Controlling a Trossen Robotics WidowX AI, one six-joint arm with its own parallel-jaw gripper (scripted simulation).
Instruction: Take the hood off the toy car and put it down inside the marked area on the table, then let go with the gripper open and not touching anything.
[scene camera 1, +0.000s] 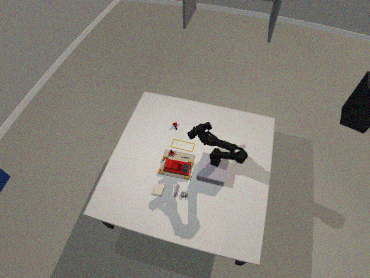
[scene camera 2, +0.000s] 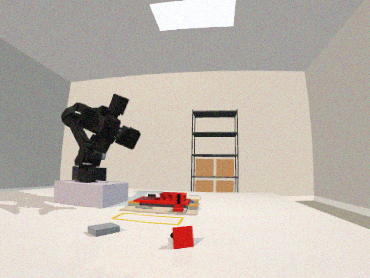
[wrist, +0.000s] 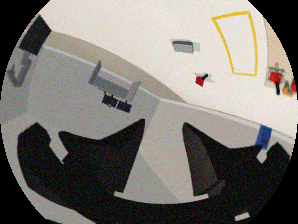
Path:
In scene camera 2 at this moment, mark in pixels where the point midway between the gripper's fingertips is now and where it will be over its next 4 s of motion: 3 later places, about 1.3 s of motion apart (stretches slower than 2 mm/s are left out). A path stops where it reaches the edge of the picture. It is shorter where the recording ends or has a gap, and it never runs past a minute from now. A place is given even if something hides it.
My gripper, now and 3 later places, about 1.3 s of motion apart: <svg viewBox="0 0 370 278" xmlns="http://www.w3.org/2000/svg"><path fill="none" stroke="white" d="M109 134L172 167L174 181L174 189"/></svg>

